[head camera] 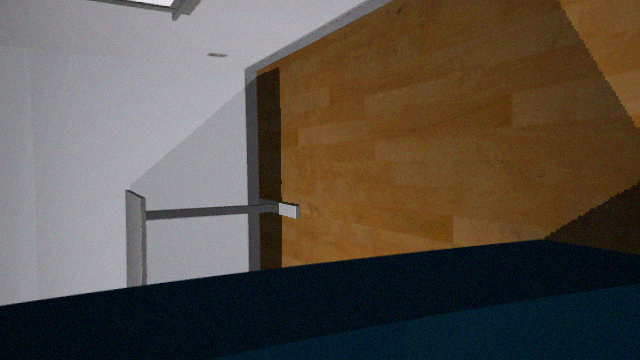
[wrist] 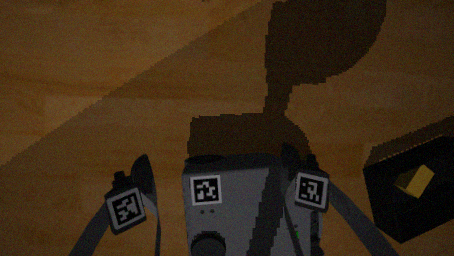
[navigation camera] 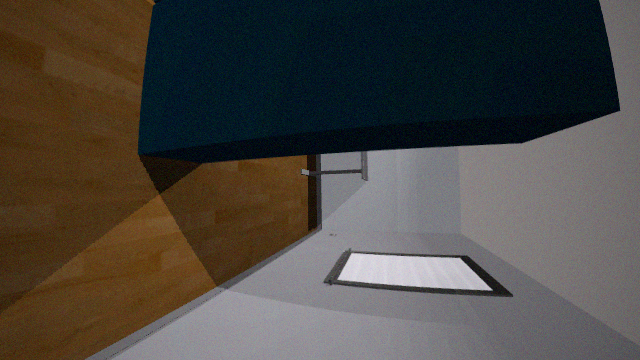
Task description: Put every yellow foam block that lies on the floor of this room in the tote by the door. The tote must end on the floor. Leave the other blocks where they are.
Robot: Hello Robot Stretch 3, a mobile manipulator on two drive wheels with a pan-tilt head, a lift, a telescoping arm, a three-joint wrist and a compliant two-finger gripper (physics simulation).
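Frame: origin at the robot's base, x ahead, y left, z up, level; millimetres.
Seen in the pictures: gripper, between the fingertips: [wrist: 217, 166]; robot's base, origin of its link: [wrist: 209, 213].
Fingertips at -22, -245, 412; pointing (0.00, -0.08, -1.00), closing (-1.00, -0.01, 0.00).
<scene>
Offsets run from my fingertips to a thing's top centre, as dx, dy, dz. Level surfaces: height alone.
My gripper [wrist: 217, 166] is open in the wrist view, with its two fingertips wide apart above the wood floor and no block between them. A black box-like container {-612, +216, -312} [wrist: 387, 212], which looks like the tote, is at the right edge of the wrist view, to the right of the gripper and apart from it. Part of it is cut off by the frame. A yellow block {-602, +200, -364} [wrist: 421, 181] shows within its black outline and sits tilted. The head and navigation views do not show the gripper, the tote or a yellow block.
A large dark blue cabinet-like body [head camera: 450, 330] [navigation camera: 350, 70] fills much of the head and navigation views. Beyond it a thin grey frame [head camera: 200, 212] [navigation camera: 340, 172] stands by the wall. A framed bright window or panel [navigation camera: 415, 271] is on the wall. Shadows cross the wood floor {dz -412} [head camera: 400, 165] [navigation camera: 75, 125] [wrist: 100, 60].
</scene>
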